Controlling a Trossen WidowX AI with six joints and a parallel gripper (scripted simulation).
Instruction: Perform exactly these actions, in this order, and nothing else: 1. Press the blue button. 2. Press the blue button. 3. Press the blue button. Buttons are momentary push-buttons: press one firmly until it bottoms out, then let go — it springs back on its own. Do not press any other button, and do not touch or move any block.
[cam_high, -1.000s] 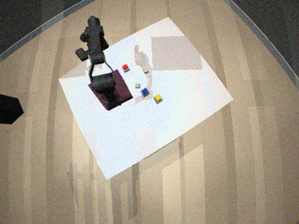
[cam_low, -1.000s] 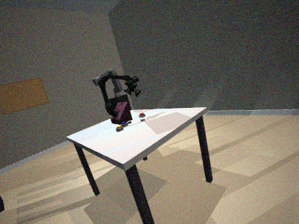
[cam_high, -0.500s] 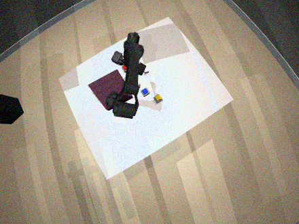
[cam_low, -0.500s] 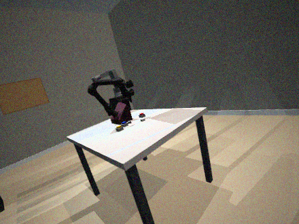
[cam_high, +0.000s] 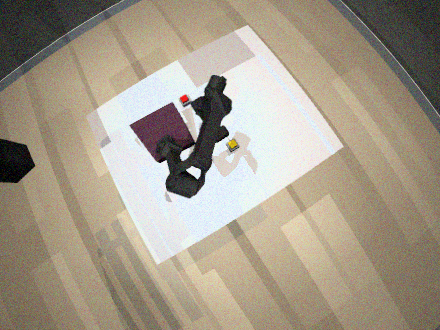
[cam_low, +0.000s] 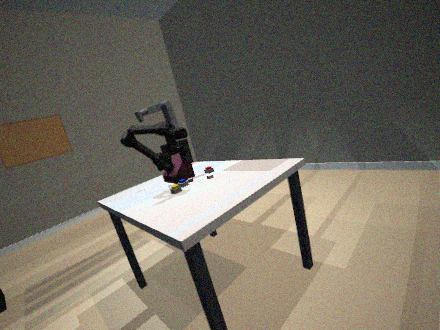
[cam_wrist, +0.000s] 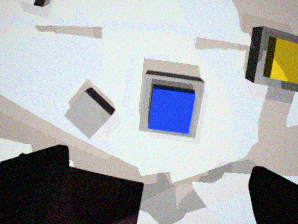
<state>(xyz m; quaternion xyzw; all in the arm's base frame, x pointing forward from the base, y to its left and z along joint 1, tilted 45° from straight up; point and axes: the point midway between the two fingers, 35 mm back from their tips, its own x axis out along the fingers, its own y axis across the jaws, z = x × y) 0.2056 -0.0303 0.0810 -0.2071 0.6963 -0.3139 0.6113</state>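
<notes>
Now: the blue button 9 cm below my gripper tip and 1 cm to the right of it. From my gripper tip the other things lie so: yellow button (10 cm to the right, 9 cm below, 4 cm ahead); red button (24 cm to the left, 9 cm below).
</notes>
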